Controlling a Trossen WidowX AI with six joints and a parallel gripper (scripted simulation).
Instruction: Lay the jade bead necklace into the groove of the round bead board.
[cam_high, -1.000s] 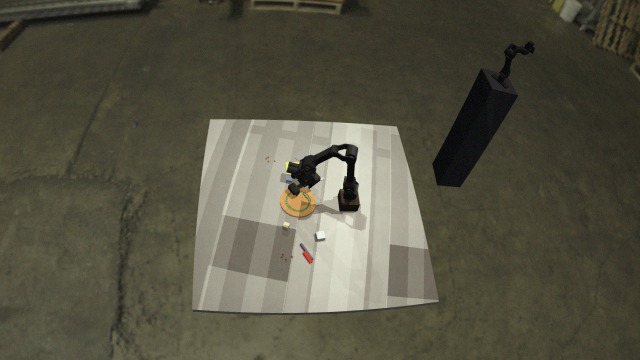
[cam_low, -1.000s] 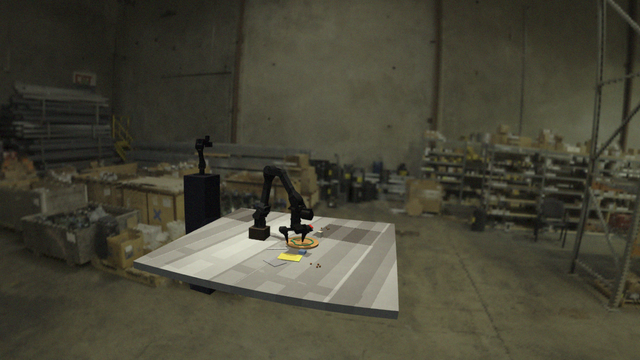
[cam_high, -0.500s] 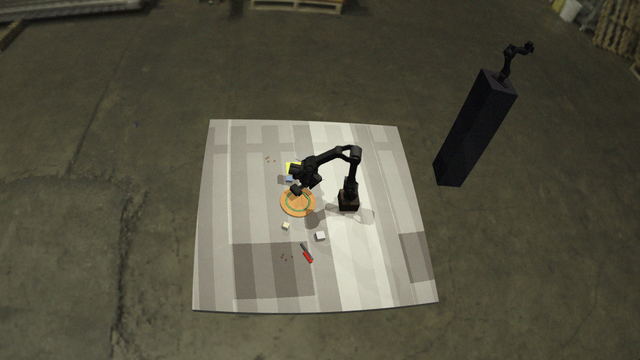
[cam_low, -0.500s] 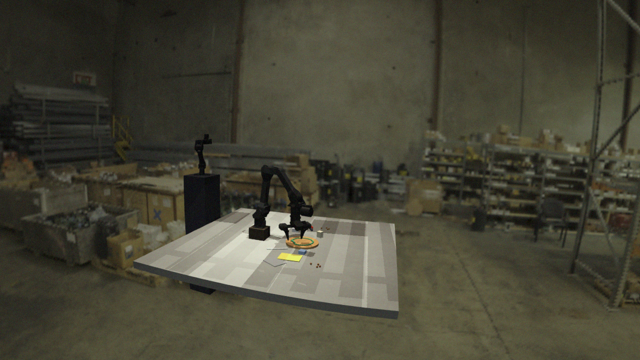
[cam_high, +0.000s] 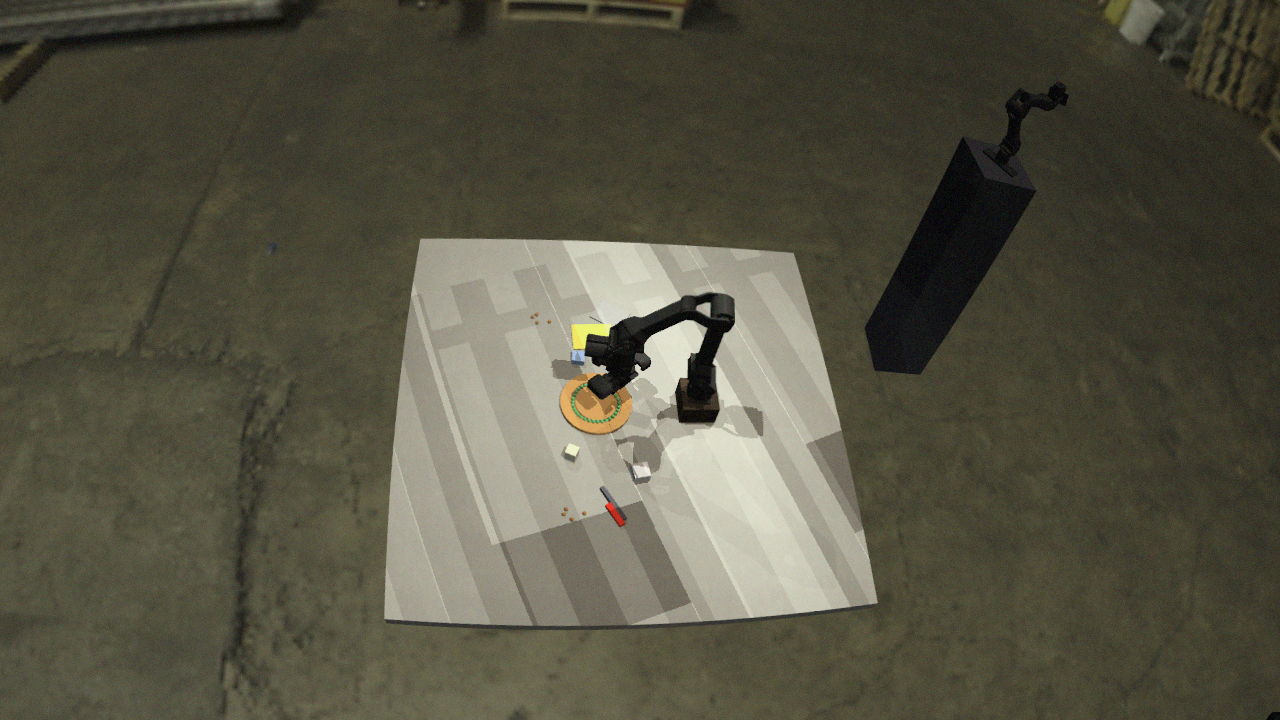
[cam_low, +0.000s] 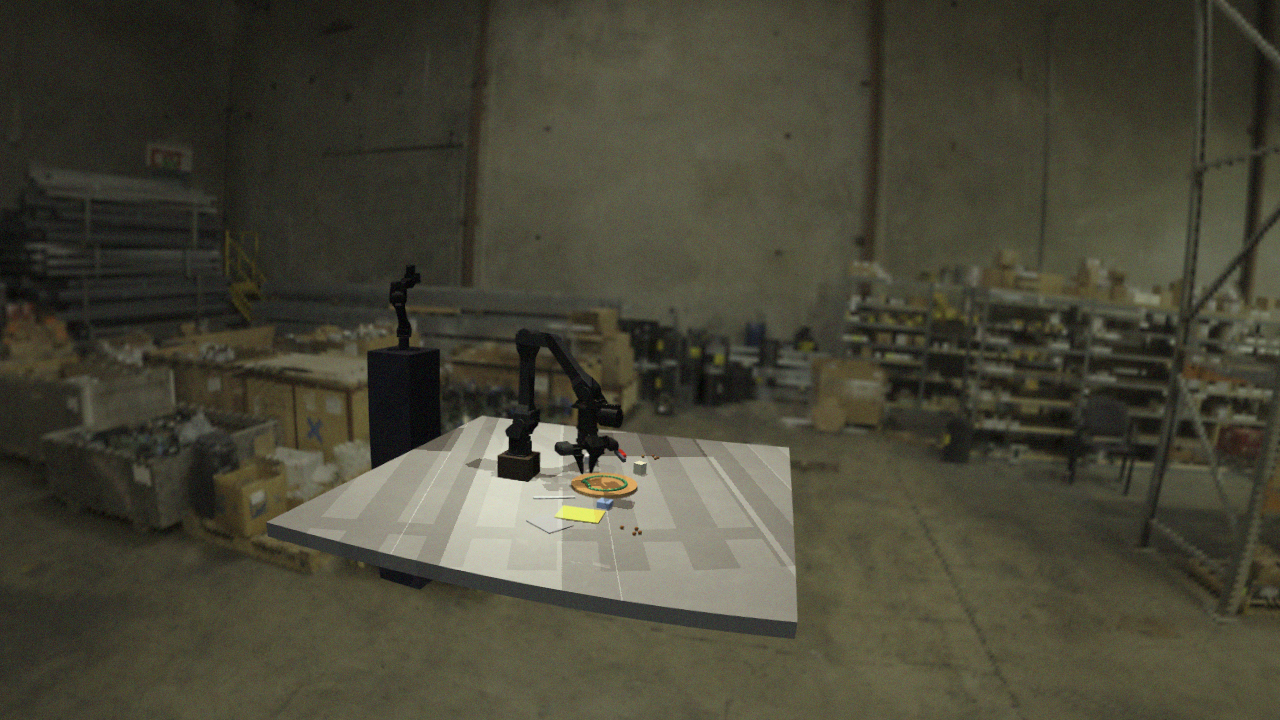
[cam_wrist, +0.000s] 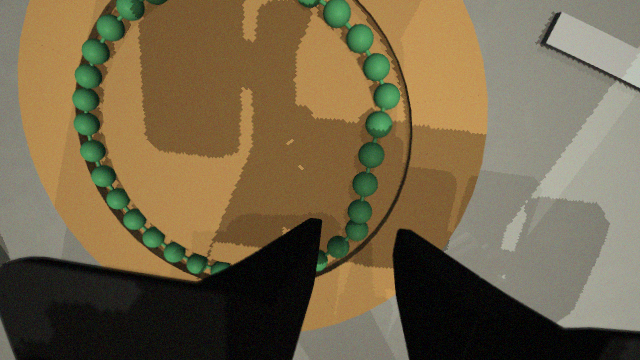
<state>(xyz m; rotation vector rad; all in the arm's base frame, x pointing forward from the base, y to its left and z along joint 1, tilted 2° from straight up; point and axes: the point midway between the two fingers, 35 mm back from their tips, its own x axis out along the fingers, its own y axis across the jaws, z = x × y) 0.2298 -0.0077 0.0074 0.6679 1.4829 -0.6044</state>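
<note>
Now: gripper tip 50 mm past the white strip, 130 mm to the left of it and 40 mm above it. From my gripper tip the other things lie so: yellow pad: 70 mm ahead, 220 mm to the right, 40 mm below; then blue block: 110 mm ahead, 130 mm to the right, 30 mm below; then cream cube: 110 mm ahead, 190 mm to the left, 20 mm below.
</note>
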